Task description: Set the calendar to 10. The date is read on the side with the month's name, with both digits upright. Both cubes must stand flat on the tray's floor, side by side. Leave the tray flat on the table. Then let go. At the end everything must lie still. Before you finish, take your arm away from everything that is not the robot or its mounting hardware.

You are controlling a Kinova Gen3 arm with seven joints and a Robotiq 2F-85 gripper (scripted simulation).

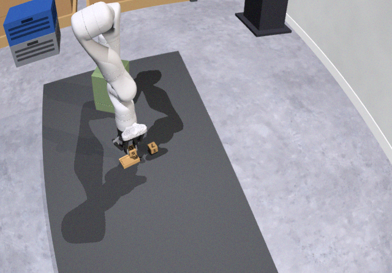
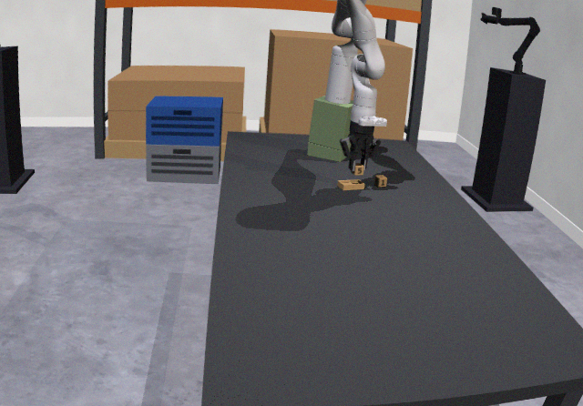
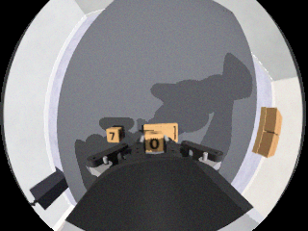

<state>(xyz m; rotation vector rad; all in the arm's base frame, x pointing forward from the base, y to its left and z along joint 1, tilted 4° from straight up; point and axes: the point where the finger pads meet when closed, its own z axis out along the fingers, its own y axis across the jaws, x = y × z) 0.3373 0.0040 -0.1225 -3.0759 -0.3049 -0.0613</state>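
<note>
Right now the wooden calendar tray is 60 mm below my hand and 20 mm to the right of it.
</note>
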